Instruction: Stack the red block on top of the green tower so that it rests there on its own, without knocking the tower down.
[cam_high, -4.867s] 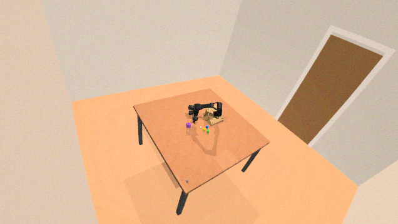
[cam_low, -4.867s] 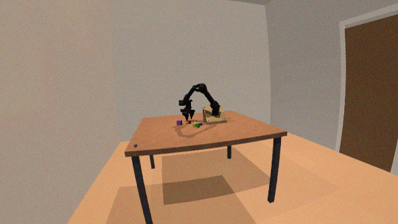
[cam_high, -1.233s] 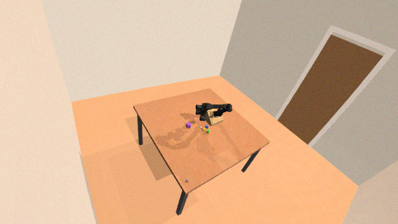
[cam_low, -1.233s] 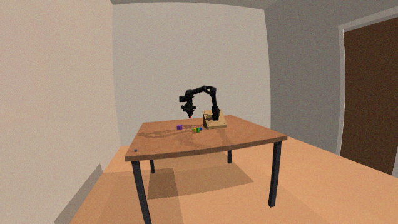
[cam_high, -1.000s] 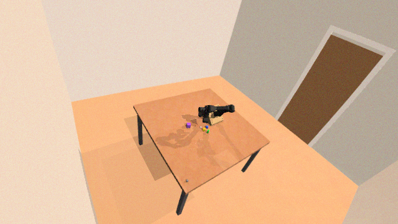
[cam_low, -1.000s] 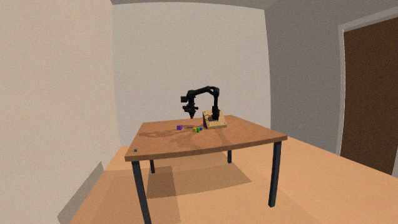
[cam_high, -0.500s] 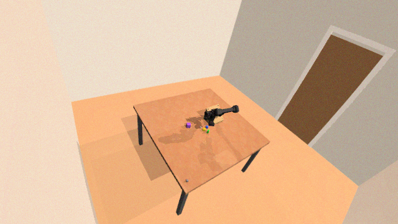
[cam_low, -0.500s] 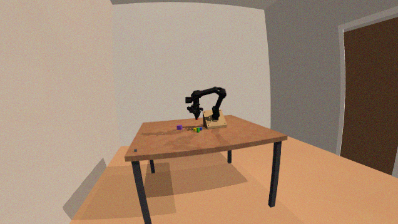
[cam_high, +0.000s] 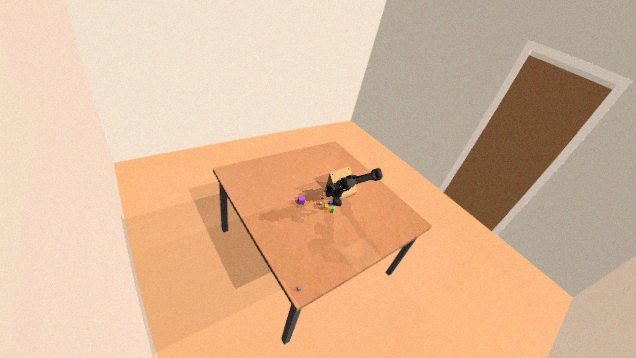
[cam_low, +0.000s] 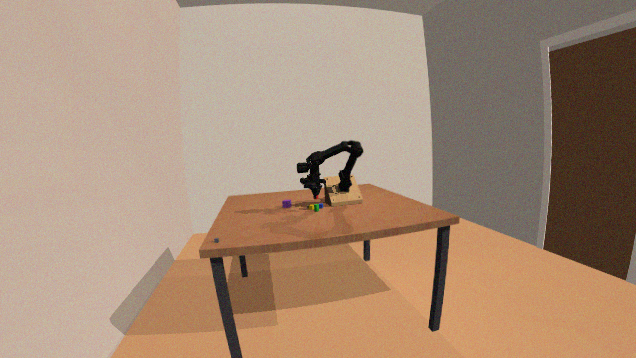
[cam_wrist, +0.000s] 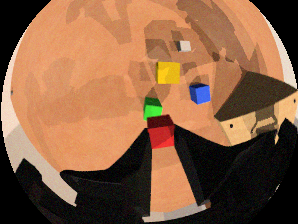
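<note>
The yellow block lies 30 mm ahead of my gripper tip, 50 mm to the right of it and 70 mm below it. The rest, counted from my gripper tip: blue block 30 mm behind, 70 mm to the right, 70 mm below; red block right at my gripper tip; purple cube 180 mm ahead, 170 mm to the right, 60 mm below.
</note>
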